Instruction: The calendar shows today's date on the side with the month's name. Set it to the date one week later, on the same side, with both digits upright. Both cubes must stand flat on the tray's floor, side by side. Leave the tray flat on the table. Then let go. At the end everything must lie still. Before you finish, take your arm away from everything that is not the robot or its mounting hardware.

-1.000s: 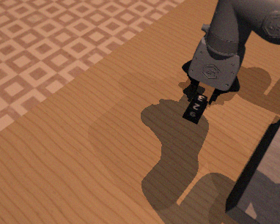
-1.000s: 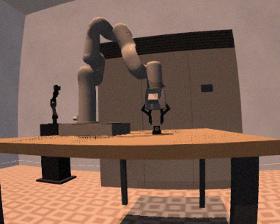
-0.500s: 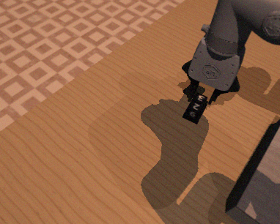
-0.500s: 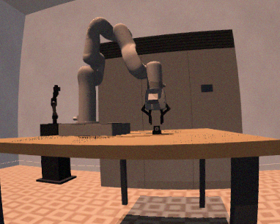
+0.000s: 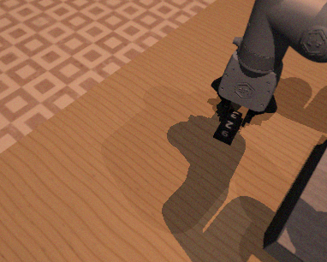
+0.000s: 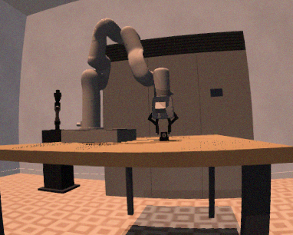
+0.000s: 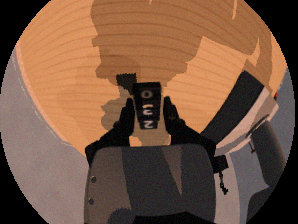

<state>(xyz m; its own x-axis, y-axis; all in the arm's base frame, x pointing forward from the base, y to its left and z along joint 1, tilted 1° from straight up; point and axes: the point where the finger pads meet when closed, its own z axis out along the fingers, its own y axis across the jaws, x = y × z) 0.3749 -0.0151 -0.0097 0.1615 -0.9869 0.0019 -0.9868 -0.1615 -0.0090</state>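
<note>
The black cube lies 2 cm below my hand. Round my hand: black digit cube (3 cm to the left, 2 cm below).
</note>
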